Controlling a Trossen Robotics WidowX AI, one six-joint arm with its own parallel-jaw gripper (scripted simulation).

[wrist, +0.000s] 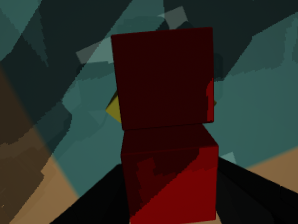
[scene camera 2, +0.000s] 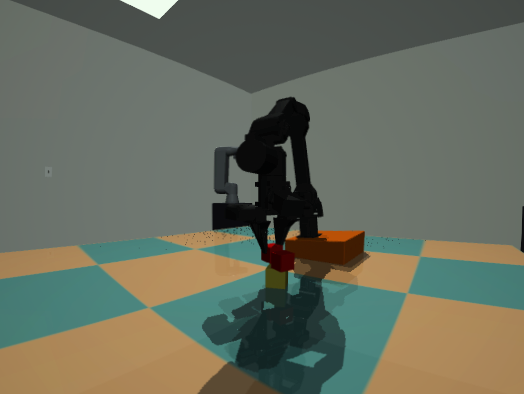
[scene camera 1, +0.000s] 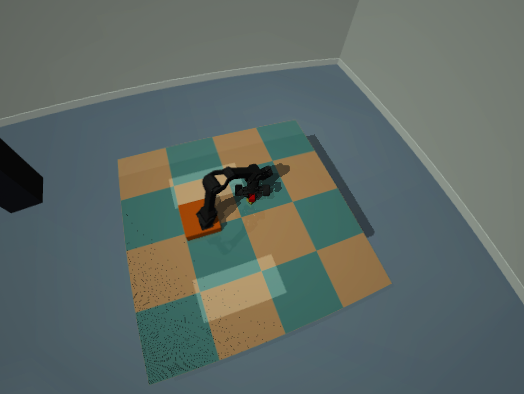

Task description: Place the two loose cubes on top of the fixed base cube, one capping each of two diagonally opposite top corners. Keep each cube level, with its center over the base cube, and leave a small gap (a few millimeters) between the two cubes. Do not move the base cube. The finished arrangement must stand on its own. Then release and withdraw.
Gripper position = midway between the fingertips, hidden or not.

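Visible: my gripper [scene camera 2: 271,252], [wrist: 167,169].
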